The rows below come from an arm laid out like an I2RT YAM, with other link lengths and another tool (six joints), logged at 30 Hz.
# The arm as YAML. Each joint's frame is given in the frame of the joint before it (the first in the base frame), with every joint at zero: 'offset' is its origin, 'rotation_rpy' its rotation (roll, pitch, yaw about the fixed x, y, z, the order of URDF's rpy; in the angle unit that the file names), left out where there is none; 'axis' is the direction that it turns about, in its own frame. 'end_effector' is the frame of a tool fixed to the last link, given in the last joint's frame.
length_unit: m
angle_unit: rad
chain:
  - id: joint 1
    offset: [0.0, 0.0, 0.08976]
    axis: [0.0, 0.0, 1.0]
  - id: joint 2
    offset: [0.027, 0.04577, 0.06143]
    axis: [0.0, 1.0, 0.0]
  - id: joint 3
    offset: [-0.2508, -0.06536, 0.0]
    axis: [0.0, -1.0, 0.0]
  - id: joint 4
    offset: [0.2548, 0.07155, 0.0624]
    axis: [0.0, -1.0, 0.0]
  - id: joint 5
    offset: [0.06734, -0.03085, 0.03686]
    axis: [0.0, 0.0, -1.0]
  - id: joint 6
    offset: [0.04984, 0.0, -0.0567]
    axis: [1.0, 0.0, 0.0]
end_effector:
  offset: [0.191, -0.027, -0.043]
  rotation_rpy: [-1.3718, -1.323, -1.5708]
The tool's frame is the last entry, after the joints.
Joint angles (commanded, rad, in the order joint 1, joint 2, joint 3, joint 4, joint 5, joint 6), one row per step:
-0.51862, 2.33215, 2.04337, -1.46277, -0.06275, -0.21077
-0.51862, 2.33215, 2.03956, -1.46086, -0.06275, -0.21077
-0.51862, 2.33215, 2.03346, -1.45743, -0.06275, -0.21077
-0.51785, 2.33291, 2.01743, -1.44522, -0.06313, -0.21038
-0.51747, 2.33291, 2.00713, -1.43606, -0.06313, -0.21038
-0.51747, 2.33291, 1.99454, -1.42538, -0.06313, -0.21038
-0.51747, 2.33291, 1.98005, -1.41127, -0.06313, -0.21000
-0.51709, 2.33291, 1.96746, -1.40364, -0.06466, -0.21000
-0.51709, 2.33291, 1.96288, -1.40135, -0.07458, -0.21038
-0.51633, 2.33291, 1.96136, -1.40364, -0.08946, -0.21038
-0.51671, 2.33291, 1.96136, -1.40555, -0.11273, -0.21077
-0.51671, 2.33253, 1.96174, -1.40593, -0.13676, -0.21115
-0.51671, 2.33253, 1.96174, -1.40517, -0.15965, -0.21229
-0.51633, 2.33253, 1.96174, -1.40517, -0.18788, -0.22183
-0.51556, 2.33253, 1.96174, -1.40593, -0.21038, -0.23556
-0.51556, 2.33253, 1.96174, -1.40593, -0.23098, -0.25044
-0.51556, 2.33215, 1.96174, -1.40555, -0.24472, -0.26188
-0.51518, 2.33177, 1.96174, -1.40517, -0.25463, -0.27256
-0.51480, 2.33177, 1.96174, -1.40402, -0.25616, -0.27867
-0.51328, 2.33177, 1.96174, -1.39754, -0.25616, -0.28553
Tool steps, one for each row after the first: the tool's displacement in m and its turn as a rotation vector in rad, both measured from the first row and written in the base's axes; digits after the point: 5 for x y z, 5 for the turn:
-0.00053, 0.00030, -0.00079, 0.00094, 0.00165, 0.00000
-0.00129, 0.00074, -0.00209, 0.00227, 0.00397, 0.00000
-0.00242, 0.00181, -0.00610, 0.00481, 0.00782, 0.00032
-0.00284, 0.00220, -0.00866, 0.00537, 0.00881, 0.00070
-0.00359, 0.00263, -0.01173, 0.00631, 0.01047, 0.00070
-0.00404, 0.00290, -0.01546, 0.00645, 0.01086, 0.00032
-0.00540, 0.00425, -0.01820, 0.01021, 0.01443, 0.00042
-0.00495, 0.00675, -0.01931, 0.01986, 0.01154, -0.00109
-0.00410, 0.01072, -0.01948, 0.03443, 0.00764, -0.00320
-0.00189, 0.01581, -0.01951, 0.05526, -0.00207, -0.00770
0.00104, 0.02086, -0.01942, 0.07561, -0.01415, -0.01194
0.00400, 0.02554, -0.01951, 0.09488, -0.02616, -0.01519
0.00760, 0.03116, -0.01946, 0.11993, -0.04181, -0.01093
0.01043, 0.03559, -0.01929, 0.14079, -0.05505, -0.00119
0.01315, 0.03922, -0.01917, 0.15960, -0.06857, 0.00929
0.01514, 0.04148, -0.01899, 0.17180, -0.07872, 0.01780
0.01671, 0.04309, -0.01886, 0.18066, -0.08683, 0.02669
0.01733, 0.04309, -0.01906, 0.18189, -0.08998, 0.03282
0.01928, 0.04233, -0.01991, 0.17925, -0.09698, 0.04166

